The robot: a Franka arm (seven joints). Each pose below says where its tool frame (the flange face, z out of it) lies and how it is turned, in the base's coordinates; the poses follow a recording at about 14 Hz.
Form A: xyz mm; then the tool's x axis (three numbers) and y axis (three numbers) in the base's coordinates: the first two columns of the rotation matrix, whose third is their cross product.
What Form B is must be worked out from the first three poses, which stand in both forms.
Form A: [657 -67 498 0.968 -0.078 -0.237 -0.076 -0.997 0.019]
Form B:
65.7 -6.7 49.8
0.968 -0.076 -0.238
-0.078 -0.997 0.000
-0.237 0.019 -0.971

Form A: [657 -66 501 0.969 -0.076 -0.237 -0.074 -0.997 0.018]
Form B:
65.7 -6.6 50.1
0.969 -0.074 -0.238
-0.076 -0.997 0.000
-0.237 0.018 -0.972

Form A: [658 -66 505 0.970 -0.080 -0.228 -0.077 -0.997 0.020]
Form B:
65.8 -6.6 50.5
0.970 -0.077 -0.229
-0.080 -0.997 -0.002
-0.228 0.020 -0.973

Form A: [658 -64 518 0.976 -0.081 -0.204 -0.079 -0.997 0.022]
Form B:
65.8 -6.4 51.8
0.976 -0.079 -0.205
-0.081 -0.997 -0.005
-0.204 0.022 -0.979

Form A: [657 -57 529 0.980 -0.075 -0.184 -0.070 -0.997 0.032]
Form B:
65.7 -5.7 52.9
0.980 -0.070 -0.186
-0.075 -0.997 -0.018
-0.184 0.032 -0.982

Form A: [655 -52 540 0.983 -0.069 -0.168 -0.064 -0.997 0.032]
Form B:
65.5 -5.2 54.0
0.983 -0.064 -0.170
-0.069 -0.997 -0.021
-0.168 0.032 -0.984

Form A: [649 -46 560 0.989 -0.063 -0.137 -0.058 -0.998 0.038]
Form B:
64.9 -4.6 56.0
0.989 -0.058 -0.139
-0.063 -0.998 -0.030
-0.137 0.038 -0.991

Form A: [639 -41 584 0.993 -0.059 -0.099 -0.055 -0.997 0.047]
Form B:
63.9 -4.1 58.4
0.993 -0.055 -0.101
-0.059 -0.997 -0.041
-0.099 0.047 -0.993

